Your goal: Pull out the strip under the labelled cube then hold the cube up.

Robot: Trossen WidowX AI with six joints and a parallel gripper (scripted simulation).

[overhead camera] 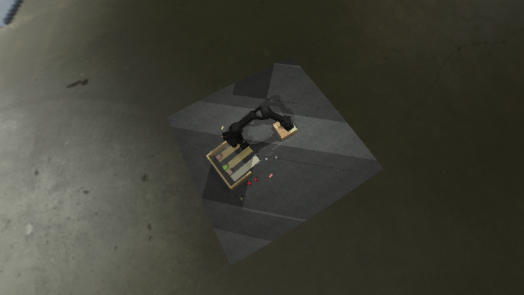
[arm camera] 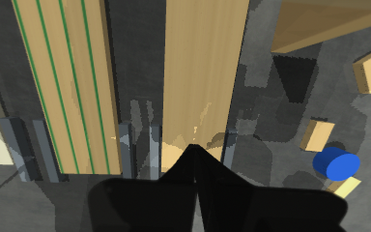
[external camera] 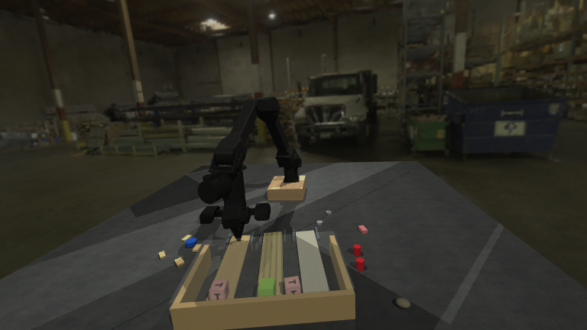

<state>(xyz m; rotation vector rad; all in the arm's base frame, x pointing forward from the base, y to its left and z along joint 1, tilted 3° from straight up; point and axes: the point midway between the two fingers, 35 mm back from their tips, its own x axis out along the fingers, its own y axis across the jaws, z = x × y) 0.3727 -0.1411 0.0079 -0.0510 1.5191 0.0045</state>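
Right now the tan strip is 100 mm ahead of my gripper tip. From my gripper tip the other things lie so: blue disc 140 mm to the right; then grey pebble 240 mm ahead, 370 mm to the left; then pink block 30 mm behind, 360 mm to the left.
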